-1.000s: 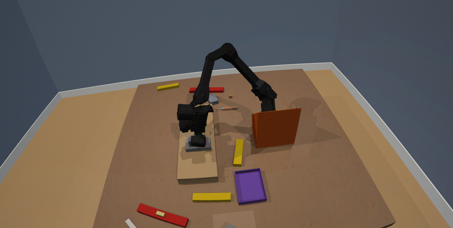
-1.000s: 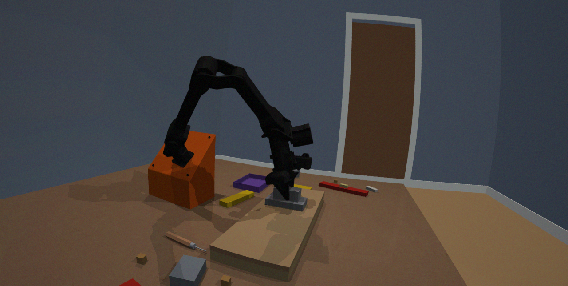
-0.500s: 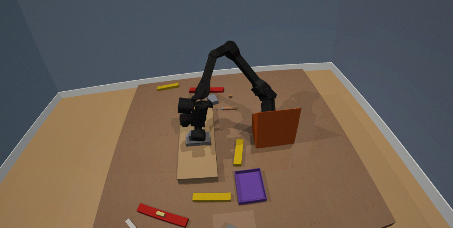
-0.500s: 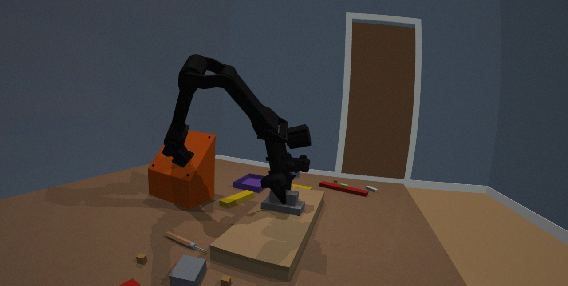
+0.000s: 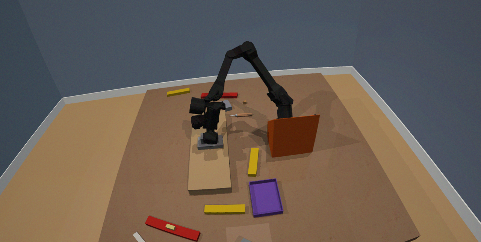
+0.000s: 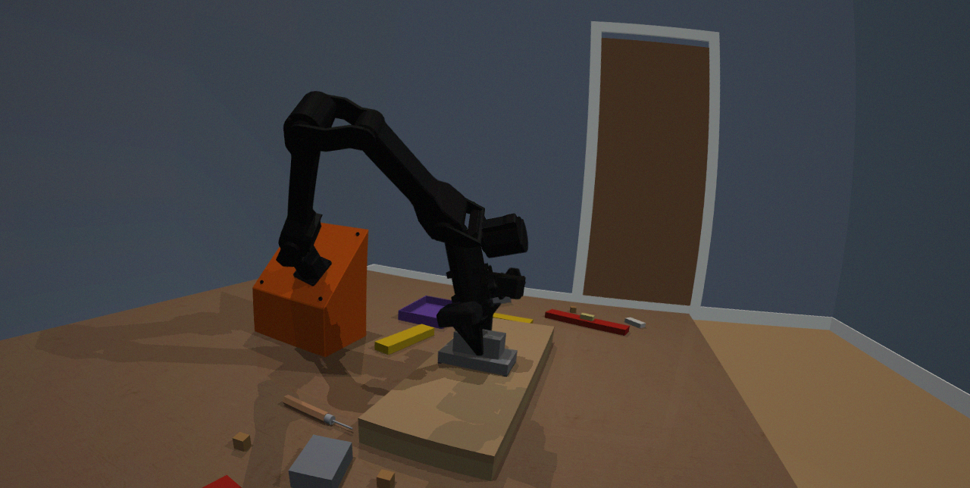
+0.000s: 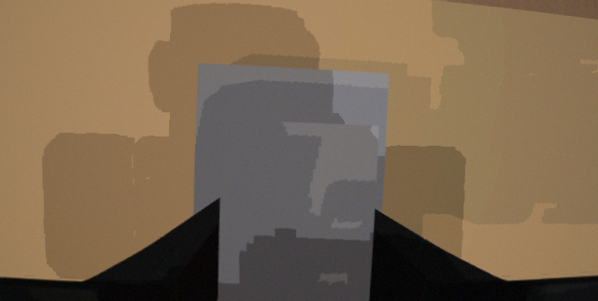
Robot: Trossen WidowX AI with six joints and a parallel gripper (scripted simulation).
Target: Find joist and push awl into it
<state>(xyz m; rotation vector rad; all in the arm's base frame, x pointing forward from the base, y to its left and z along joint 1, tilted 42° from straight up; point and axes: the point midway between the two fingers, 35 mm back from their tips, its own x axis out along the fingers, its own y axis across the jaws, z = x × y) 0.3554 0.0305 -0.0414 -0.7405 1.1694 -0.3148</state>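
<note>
Right now the purple tray is 27 cm behind my gripper tip, 28 cm to the left of it and 5 cm below it. The rest, counted from my gripper tip: awl: 12 cm behind, 26 cm to the right, 6 cm below; then grey stud finder: 2 cm behind, 2 cm above; then grey block: 4 cm behind, 34 cm to the right, 5 cm below.
</note>
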